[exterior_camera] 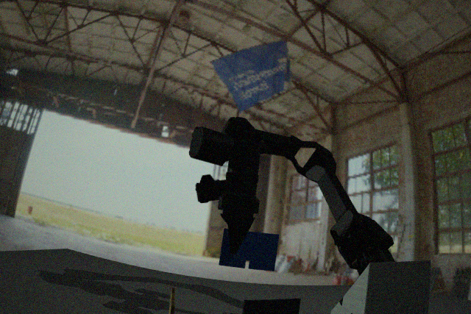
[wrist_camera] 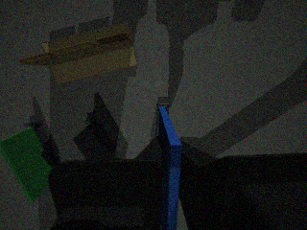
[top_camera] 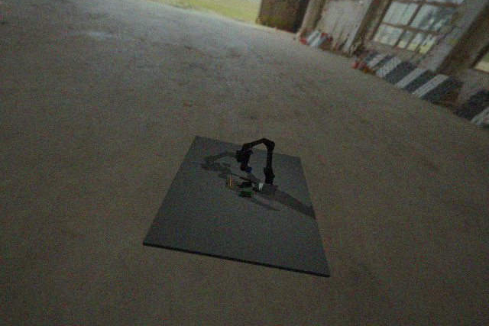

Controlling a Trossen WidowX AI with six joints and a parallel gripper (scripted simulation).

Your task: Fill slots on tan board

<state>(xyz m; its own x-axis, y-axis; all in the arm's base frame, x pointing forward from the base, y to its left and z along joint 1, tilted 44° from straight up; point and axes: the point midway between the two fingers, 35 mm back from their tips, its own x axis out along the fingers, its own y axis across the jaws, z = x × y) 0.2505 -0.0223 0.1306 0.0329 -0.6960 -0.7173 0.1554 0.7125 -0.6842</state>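
Now: gripper tip 90 mm short of the tan board, 80 mm to the right of it and 110 mm above it. Round my gripper tip: green board (50 mm behind, 210 mm to the left, 110 mm below); dark flat piece (60 mm behind, 90 mm to the left, 110 mm below); blue board (30 mm behind).
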